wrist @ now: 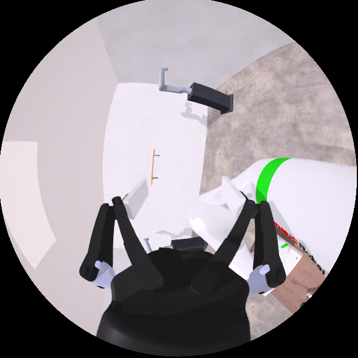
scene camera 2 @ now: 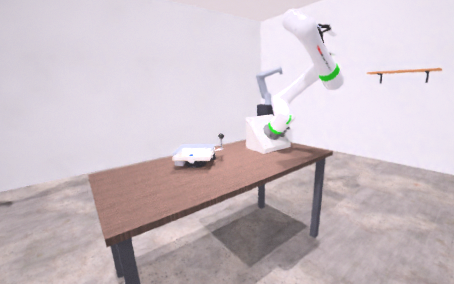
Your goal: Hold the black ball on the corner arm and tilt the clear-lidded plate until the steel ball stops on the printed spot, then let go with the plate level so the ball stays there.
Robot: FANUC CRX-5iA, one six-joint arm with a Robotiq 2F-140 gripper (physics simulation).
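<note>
The clear-lidded plate (scene camera 2: 205, 151) is a white tray with a small blue mark on it, on a dark base on the table. It looks about level. The black ball (scene camera 2: 221, 135) stands up on a thin stem at the plate's corner arm, on the side toward the robot base. The steel ball is too small to make out. My gripper (wrist: 184, 185) is open and empty. In the scene view the gripper (scene camera 2: 331, 31) is high above the table, behind the raised arm and far from the plate; its fingers point away from the table.
The brown table (scene camera 2: 165, 195) carries the white robot base (scene camera 2: 257, 135) at its far right end. A grey arm on a black pedestal (scene camera 2: 264, 110) (wrist: 210, 97) stands behind the table. An orange wall shelf (scene camera 2: 405, 71) (wrist: 153, 167) hangs on the wall.
</note>
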